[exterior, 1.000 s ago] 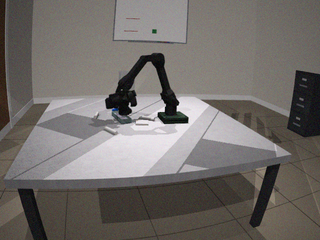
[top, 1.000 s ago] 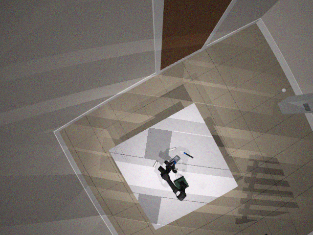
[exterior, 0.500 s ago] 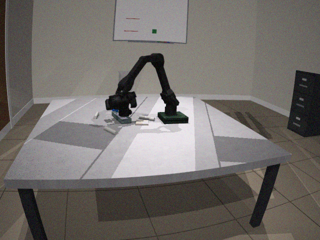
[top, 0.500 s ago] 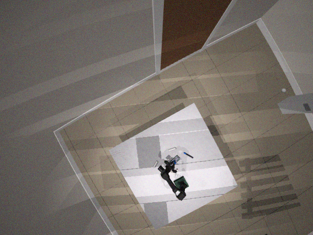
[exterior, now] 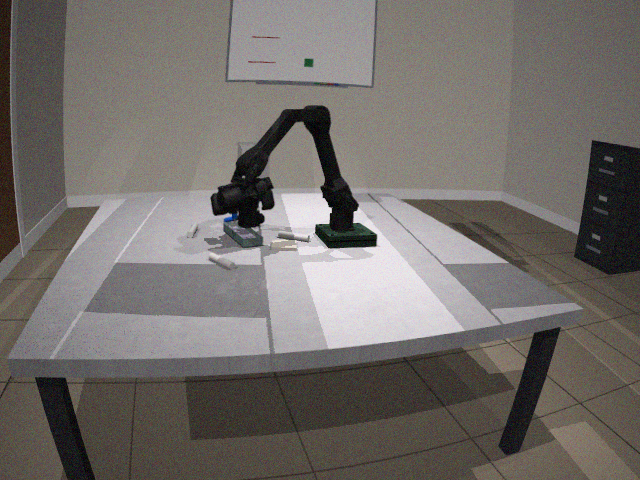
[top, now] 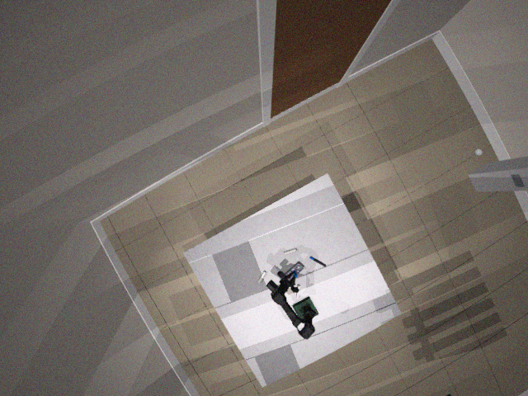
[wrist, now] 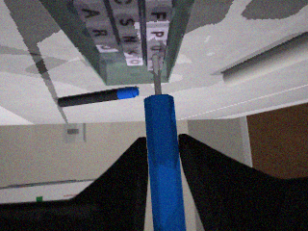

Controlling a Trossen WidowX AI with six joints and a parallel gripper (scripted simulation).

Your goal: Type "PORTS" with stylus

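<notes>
My gripper tip is 14 cm past the cream box, 11 cm to the right of it and 8 cm above it. From my gripper tip the other things lie so: black pen 18 cm to the right, 8 cm below, 1 cm behind; then blue stylus 1 cm below.
</notes>
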